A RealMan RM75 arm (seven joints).
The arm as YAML. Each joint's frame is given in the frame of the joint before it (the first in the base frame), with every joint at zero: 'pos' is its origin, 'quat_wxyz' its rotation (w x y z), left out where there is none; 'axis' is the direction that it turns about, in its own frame. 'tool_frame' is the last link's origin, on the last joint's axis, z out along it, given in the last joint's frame.
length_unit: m
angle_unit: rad
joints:
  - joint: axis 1
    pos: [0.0, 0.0, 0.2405]
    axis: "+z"
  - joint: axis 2
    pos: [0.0, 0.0, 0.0]
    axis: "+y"
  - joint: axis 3
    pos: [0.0, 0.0, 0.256]
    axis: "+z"
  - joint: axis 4
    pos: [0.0, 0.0, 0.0]
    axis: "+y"
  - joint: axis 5
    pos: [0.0, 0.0, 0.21]
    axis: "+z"
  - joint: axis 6
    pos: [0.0, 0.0, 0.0]
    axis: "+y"
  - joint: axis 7
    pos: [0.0, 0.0, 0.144]
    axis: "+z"
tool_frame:
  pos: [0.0, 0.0, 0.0]
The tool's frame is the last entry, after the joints.
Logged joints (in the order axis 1, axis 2, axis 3, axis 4, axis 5, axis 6, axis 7), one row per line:
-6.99, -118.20, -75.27, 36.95, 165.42, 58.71, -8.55
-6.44, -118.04, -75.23, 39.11, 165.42, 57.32, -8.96
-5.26, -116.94, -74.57, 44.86, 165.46, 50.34, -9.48
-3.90, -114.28, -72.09, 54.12, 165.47, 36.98, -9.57
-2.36, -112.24, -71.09, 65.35, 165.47, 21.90, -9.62
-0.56, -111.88, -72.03, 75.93, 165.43, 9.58, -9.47
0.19, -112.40, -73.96, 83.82, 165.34, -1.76, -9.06
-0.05, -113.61, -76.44, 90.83, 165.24, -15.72, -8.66
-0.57, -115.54, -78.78, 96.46, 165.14, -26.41, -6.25
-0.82, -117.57, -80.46, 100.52, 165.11, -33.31, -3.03
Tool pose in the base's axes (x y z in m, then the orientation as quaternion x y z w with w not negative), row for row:
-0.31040, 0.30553, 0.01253, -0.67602, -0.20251, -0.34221, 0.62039
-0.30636, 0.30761, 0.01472, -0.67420, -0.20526, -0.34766, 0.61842
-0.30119, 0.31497, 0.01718, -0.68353, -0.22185, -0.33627, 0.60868
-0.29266, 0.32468, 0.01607, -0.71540, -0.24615, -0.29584, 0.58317
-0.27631, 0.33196, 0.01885, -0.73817, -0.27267, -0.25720, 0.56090
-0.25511, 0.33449, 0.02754, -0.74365, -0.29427, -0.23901, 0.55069
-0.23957, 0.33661, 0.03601, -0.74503, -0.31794, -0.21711, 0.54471
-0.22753, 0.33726, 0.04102, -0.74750, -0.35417, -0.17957, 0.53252
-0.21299, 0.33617, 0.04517, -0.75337, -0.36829, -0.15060, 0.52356
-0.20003, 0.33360, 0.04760, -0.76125, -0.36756, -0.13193, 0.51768
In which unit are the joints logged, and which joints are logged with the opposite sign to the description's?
The joints are logged in degrees. Opposite sign: axis 4.
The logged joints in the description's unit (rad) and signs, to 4 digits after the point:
-0.1220, -2.0630, -1.3137, -0.6449, 2.8871, 1.0247, -0.1492
-0.1124, -2.0602, -1.3130, -0.6826, 2.8871, 1.0004, -0.1564
-0.0918, -2.0410, -1.3015, -0.7830, 2.8878, 0.8786, -0.1655
-0.0681, -1.9946, -1.2582, -0.9446, 2.8880, 0.6454, -0.1670
-0.0412, -1.9590, -1.2408, -1.1406, 2.8880, 0.3822, -0.1679
-0.0098, -1.9527, -1.2572, -1.3252, 2.8873, 0.1672, -0.1653
0.0033, -1.9618, -1.2908, -1.4629, 2.8857, -0.0307, -0.1581
-0.0009, -1.9829, -1.3341, -1.5853, 2.8840, -0.2744, -0.1511
-0.0099, -2.0166, -1.3750, -1.6835, 2.8822, -0.4609, -0.1091
-0.0143, -2.0520, -1.4043, -1.7544, 2.8817, -0.5814, -0.0529

